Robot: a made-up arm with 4 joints.
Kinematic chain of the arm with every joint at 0, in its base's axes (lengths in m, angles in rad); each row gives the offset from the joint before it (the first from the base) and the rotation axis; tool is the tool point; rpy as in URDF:
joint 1: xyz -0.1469 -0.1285 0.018 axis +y
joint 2: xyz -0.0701 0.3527 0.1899 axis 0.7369 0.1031 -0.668
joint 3: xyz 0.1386 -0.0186 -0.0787 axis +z
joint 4: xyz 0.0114 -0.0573 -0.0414 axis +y
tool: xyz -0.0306 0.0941 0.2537 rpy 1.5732 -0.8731 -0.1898
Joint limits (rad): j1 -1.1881..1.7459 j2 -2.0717..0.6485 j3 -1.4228..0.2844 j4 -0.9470..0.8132
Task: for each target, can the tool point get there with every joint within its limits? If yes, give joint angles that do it. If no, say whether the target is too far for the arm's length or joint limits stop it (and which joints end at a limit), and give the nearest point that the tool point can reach.
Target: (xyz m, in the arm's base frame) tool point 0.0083 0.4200 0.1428
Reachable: yes | joints 1.3307 -1.5707 -0.1488 0.0659
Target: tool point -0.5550 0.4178 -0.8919
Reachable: no: too far | nearest point -0.2880 0.3070 -0.1056 | short by 0.838 m
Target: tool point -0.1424 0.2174 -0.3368
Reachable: no: joint limits stop it (at a limit: joint 1, joint 4) | nearest point 0.0630 0.1786 -0.2657 | short by 0.221 m
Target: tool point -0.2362 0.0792 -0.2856
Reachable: no: joint limits stop it (at a limit: joint 1, joint 2, joint 4) | nearest point -0.2285 0.1755 -0.1016 | short by 0.208 m
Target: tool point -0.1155 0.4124 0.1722
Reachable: yes | joints 0.8496 -1.4004 -1.2655 -0.3825
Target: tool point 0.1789 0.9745 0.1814
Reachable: no: too far | nearest point 0.0292 0.5058 0.1063 | short by 0.498 m
